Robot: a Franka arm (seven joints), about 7 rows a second.
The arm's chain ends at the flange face. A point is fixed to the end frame.
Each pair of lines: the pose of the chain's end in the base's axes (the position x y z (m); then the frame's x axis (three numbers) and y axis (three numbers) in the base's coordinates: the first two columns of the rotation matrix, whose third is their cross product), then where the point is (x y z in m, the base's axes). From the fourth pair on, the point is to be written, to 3 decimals.
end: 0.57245, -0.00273, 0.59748, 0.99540, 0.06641, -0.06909, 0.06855, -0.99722, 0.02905
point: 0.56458 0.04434 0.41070
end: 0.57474, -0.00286, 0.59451, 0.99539, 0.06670, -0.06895, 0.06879, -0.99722, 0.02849
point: 0.56688 0.04431 0.40775
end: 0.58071, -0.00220, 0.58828, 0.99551, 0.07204, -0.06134, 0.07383, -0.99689, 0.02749
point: 0.57401 0.04522 0.40154
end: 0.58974, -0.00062, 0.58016, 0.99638, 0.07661, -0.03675, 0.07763, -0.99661, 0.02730
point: 0.587 0.047 0.393
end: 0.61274, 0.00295, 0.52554, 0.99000, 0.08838, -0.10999, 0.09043, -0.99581, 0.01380
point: 0.596 0.052 0.340
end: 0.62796, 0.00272, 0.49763, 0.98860, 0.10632, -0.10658, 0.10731, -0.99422, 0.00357
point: 0.611 0.053 0.312
